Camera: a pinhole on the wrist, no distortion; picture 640 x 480 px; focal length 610.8 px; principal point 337.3 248.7 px. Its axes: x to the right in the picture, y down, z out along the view. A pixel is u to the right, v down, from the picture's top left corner.
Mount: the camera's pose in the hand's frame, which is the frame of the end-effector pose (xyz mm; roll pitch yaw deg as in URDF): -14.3 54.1 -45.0 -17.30 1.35 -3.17
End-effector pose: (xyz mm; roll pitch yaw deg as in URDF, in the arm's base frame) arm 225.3 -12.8 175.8 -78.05 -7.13 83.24
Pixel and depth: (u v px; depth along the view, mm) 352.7 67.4 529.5
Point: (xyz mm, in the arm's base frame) -278.7 53.6 223.2
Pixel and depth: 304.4 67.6 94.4
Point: 160.5 -16.7 130.7
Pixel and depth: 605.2 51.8 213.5
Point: 53.7 92.9 177.6
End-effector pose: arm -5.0 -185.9 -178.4 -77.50 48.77 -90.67
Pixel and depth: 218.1 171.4 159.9
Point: 125.6 -118.0 -185.8
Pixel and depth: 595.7 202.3 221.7
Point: 181.5 -200.9 -283.1
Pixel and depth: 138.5 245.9 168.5
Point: 133.7 -87.4 -183.0
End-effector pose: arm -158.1 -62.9 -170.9 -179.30 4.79 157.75
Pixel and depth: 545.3 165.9 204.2
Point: -171.7 31.6 -333.0
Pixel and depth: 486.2 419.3 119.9
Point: -127.8 53.4 -232.7
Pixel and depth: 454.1 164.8 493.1
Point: -164.9 74.6 -622.5
